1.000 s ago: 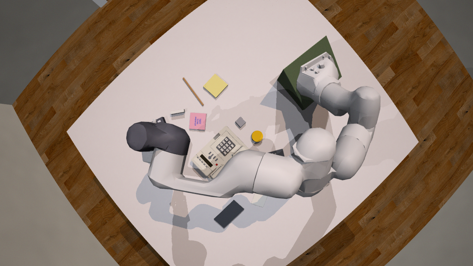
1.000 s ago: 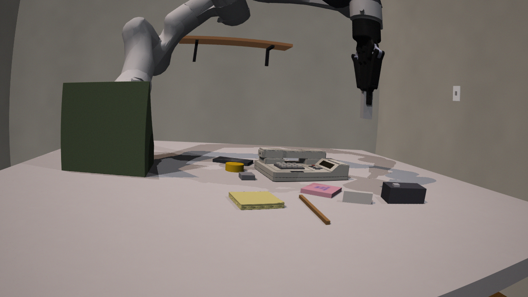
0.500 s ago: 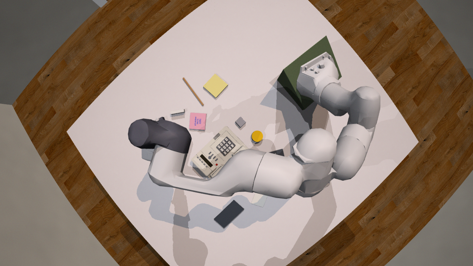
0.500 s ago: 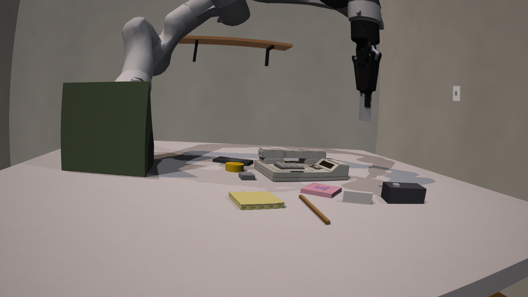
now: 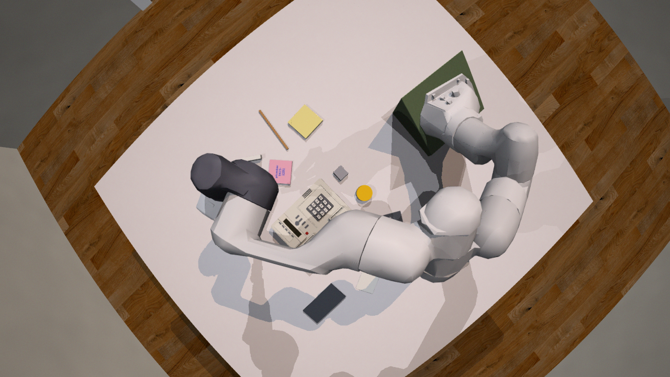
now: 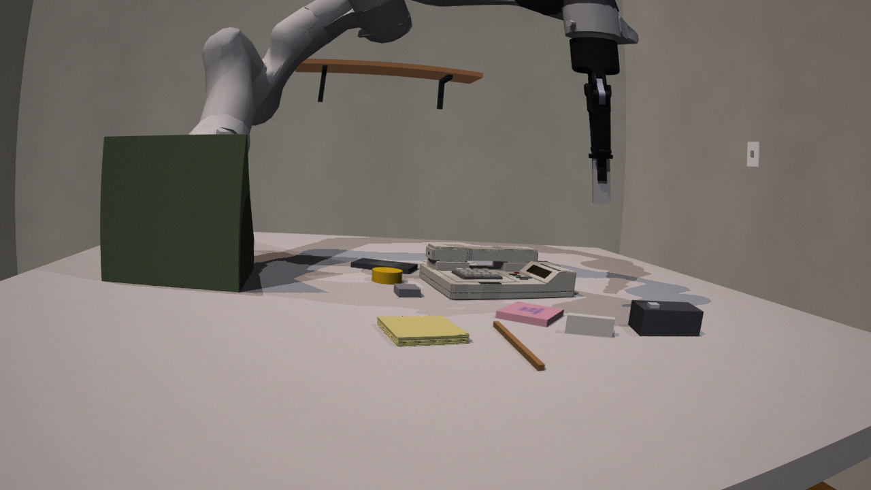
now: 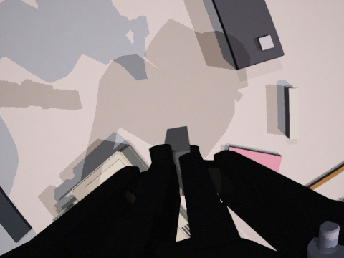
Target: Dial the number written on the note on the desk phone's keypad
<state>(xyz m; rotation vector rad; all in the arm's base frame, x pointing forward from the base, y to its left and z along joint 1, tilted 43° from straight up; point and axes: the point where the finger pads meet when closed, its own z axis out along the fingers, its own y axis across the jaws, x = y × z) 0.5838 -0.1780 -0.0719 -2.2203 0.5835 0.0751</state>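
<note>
The handset lies 9 cm behind my hand, 23 cm to the left of it and 15 cm below it. From my hand the other things lie so: pink note 10 cm behind, 1 cm to the right, 19 cm below; then black box 7 cm ahead, 12 cm to the right, 18 cm below; then white block 6 cm behind, 11 cm to the right, 18 cm below.
</note>
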